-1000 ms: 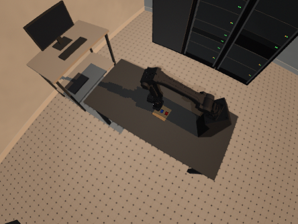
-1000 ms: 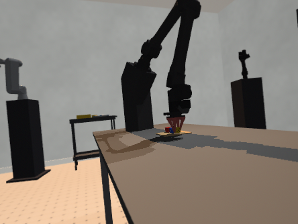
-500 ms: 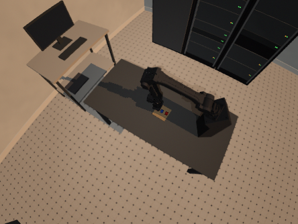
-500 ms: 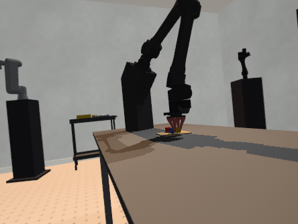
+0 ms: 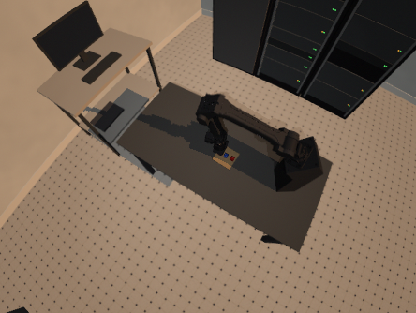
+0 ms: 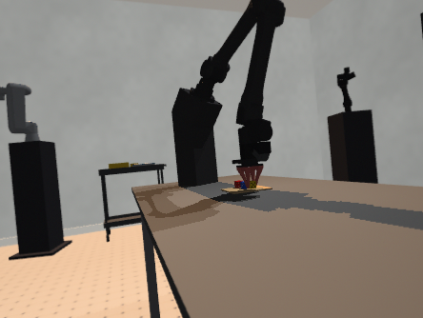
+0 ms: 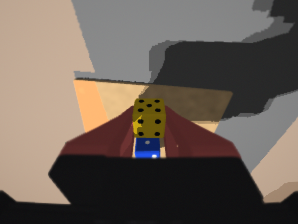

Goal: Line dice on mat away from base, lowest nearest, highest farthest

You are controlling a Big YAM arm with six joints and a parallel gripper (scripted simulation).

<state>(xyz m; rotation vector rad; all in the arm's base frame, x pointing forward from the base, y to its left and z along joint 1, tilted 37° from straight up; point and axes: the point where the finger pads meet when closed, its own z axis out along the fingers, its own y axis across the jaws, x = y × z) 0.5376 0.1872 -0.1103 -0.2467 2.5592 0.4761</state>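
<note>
Now: hand right at the yellow die. The rest, counted from my hand: tan mat: 5 cm behind, 1 cm to the right, 2 cm below; then blue die: 4 cm behind, 1 cm to the right; then red die: 9 cm behind, 3 cm to the right.
</note>
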